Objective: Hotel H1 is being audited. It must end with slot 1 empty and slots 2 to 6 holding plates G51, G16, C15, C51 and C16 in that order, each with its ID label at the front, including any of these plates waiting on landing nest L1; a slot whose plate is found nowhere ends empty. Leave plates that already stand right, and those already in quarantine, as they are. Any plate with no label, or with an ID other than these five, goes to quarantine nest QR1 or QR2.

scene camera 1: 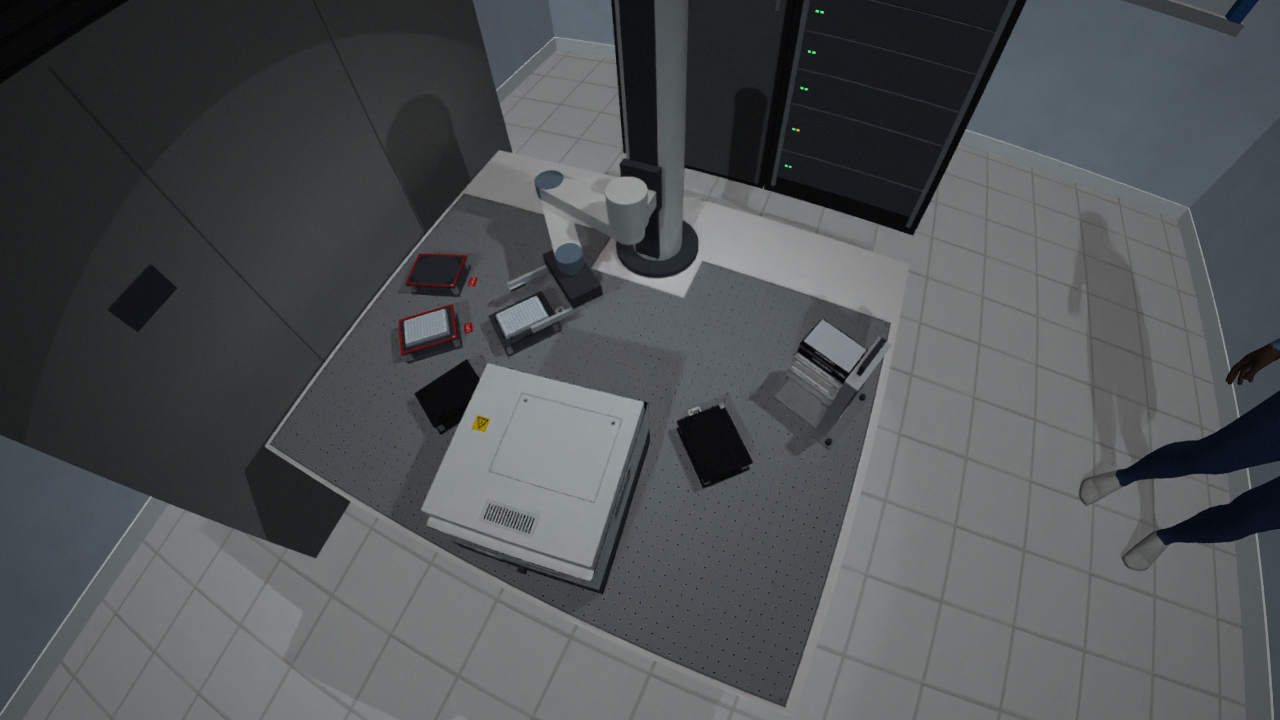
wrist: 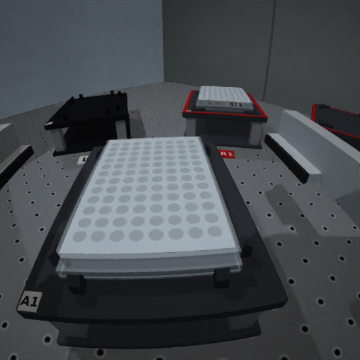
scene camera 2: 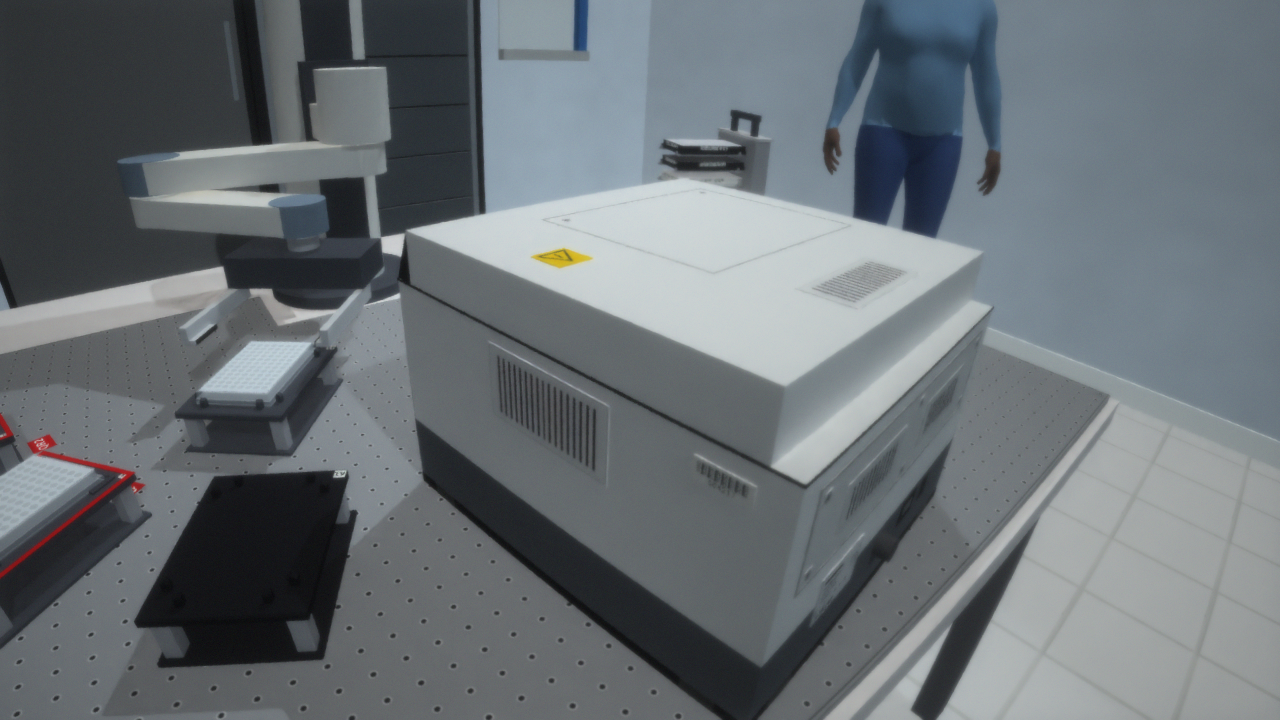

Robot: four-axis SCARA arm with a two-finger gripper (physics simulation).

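Seen in the pictures: gripper, fingertip midpoint: [scene camera 1: 519, 307] [scene camera 2: 252, 337]; arm's base at its link origin: [scene camera 1: 657, 246].
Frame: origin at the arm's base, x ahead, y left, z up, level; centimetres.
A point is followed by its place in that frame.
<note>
My gripper [scene camera 1: 519, 308] @[z 11.0, x 42.1, y -21.4 cm] [scene camera 2: 256, 338] @[z 11.0, x 42.1, y -21.4 cm] [wrist: 145, 127] is wide open, with its fingers apart on either side and above a white plate [scene camera 1: 523, 316] @[z 7.7, x 42.4, y -20.8 cm] [scene camera 2: 255, 371] @[z 7.7, x 43.7, y -22.1 cm] [wrist: 150, 195]. That plate sits flat on nest A1 [scene camera 2: 228, 411] @[z 6.3, x 48.2, y -26.1 cm] [wrist: 150, 305]; its face toward the wrist camera shows no label. Another plate [scene camera 1: 426, 327] @[z 7.7, x 55.8, y -44.9 cm] [scene camera 2: 35, 492] @[z 7.7, x 55.4, y -43.1 cm] [wrist: 225, 94] sits on red-rimmed quarantine nest QR1 [wrist: 225, 114], with a label reading like G11. Quarantine nest QR2 [scene camera 1: 436, 269] @[z 6.2, x 36.6, y -56.0 cm] [wrist: 340, 122] bears no plate. The hotel [scene camera 1: 845, 398] @[z 21.2, x 41.9, y 61.7 cm] [scene camera 2: 759, 161] @[z 23.1, x 41.6, y 60.9 cm] holds stacked plates [scene camera 1: 834, 344] @[z 25.3, x 32.4, y 55.8 cm] [scene camera 2: 702, 145] @[z 25.2, x 34.7, y 53.4 cm]; their IDs are unreadable.
A big white instrument [scene camera 1: 537, 456] @[z 26.7, x 80.0, y 9.2 cm] [scene camera 2: 626, 358] @[z 24.4, x 89.6, y -7.9 cm] stands at the front middle. A black nest [scene camera 1: 447, 392] @[z 6.3, x 69.7, y -28.4 cm] [scene camera 2: 241, 546] @[z 6.3, x 70.0, y -28.8 cm] [wrist: 90, 107] without a plate is beside it, its tag unreadable. Another black nest [scene camera 1: 713, 445] @[z 6.3, x 56.6, y 38.0 cm] stands between instrument and hotel. A person [scene camera 2: 926, 98] stands beyond the table.
</note>
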